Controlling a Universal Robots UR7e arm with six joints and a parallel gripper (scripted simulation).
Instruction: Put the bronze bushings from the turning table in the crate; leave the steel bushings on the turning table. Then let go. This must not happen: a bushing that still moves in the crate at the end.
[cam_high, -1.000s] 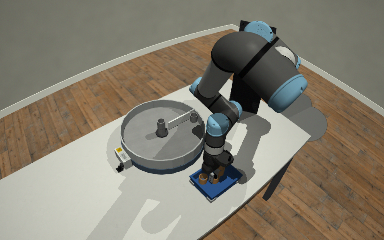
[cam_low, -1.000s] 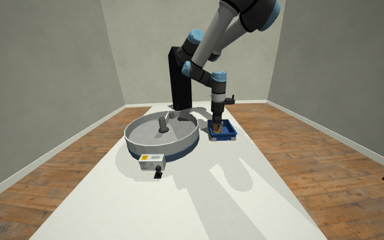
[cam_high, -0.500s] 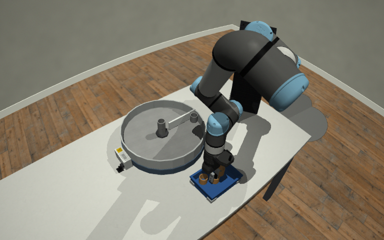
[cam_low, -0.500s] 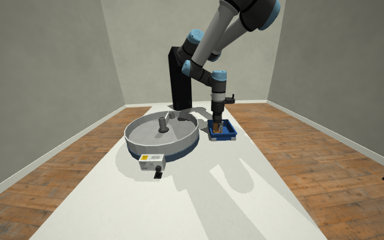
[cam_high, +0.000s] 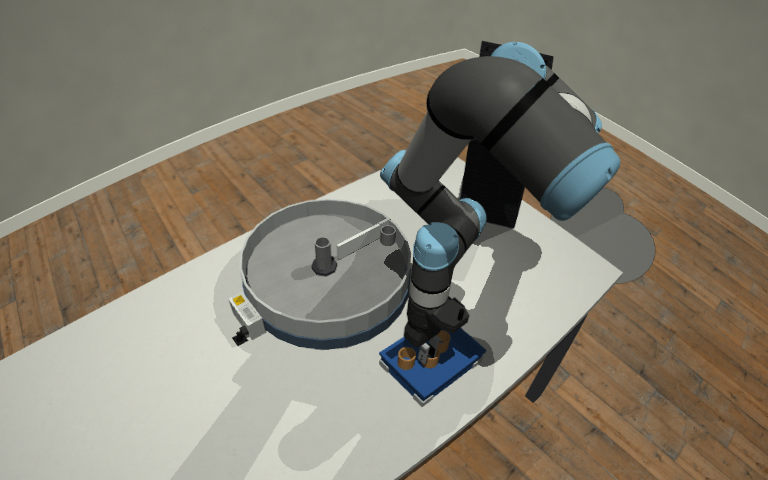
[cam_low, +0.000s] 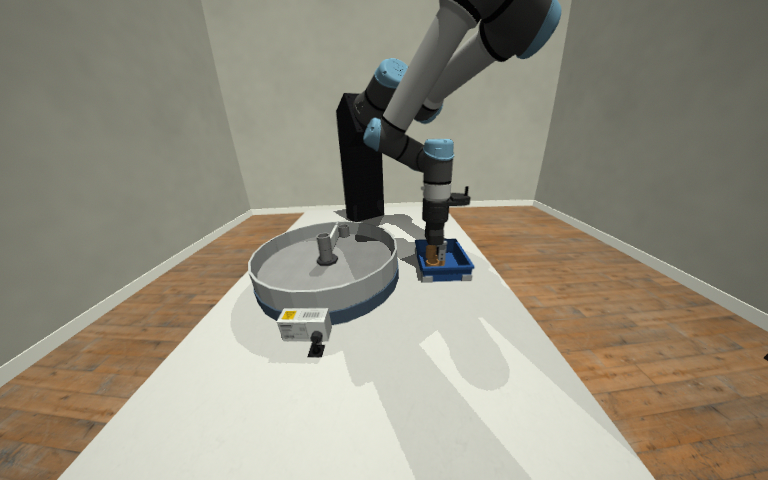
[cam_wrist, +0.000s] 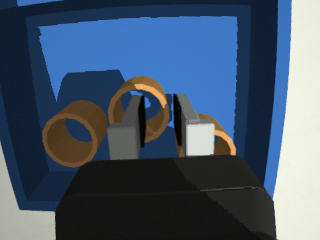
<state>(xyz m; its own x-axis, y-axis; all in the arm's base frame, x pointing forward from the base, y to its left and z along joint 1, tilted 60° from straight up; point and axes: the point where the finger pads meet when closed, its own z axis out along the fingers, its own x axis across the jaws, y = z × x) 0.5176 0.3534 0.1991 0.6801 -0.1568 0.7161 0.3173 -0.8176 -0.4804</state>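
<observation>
Right now the blue crate is 30 mm below my hand and 20 mm behind it. The rest, counted from my hand: round turning table: 310 mm to the right, 170 mm ahead.
</observation>
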